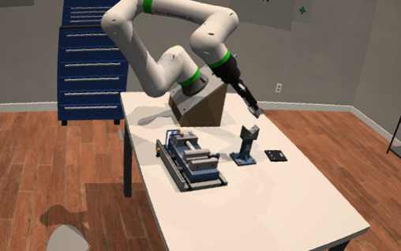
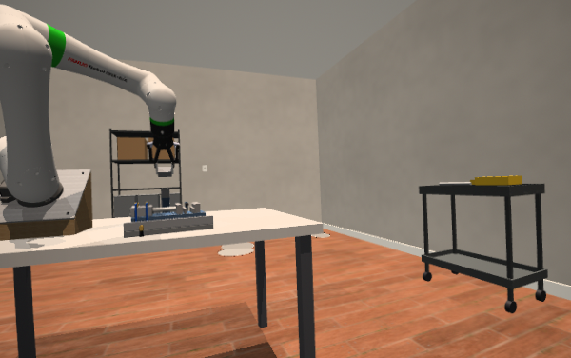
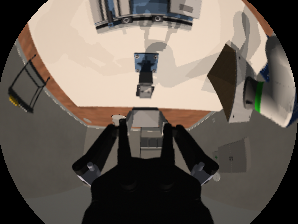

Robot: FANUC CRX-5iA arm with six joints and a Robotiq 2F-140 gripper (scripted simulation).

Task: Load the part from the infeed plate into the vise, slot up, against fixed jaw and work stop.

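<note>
The part lies 20 mm to the left of my hand and 20 mm below it. The rest, counted from my hand: dark infeed plate (250 mm below, 190 mm to the left, 20 mm behind).
</note>
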